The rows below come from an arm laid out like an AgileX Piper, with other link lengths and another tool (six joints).
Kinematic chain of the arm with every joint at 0, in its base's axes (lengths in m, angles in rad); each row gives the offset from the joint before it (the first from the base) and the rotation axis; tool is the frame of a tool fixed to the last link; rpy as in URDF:
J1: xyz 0 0 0.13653 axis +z
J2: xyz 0 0 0 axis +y
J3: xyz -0.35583 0 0.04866 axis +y
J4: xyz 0.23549 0 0.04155 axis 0.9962 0 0.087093
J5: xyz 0 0 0 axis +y
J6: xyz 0.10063 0 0.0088 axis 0.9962 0 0.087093
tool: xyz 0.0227 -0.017 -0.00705 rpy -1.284 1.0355 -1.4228
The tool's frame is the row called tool.
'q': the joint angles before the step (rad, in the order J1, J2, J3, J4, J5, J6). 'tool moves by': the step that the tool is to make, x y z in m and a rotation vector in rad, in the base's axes. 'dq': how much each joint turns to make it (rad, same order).
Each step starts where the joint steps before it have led.
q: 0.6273 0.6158 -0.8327 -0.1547 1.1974 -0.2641
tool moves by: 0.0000 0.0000 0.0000 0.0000 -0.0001 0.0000
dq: -0.0001 0.0000 0.0000 0.0000 -0.0001 -0.0001
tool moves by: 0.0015 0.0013 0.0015 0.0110 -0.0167 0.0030
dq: -0.0009 0.0000 0.0000 0.0006 -0.0203 -0.0009
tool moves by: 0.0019 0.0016 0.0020 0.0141 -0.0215 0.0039
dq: 0.0001 -0.0001 -0.0001 0.0000 -0.0259 0.0000
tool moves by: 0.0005 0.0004 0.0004 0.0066 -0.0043 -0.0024
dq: 0.0010 0.0001 0.0003 -0.0007 -0.0070 0.0057
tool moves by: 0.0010 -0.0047 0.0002 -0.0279 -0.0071 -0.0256
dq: 0.0003 0.0000 0.0000 -0.0398 0.0134 0.0160
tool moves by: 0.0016 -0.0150 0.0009 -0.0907 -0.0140 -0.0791
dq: 0.0011 0.0000 -0.0004 -0.1181 0.0540 0.0429
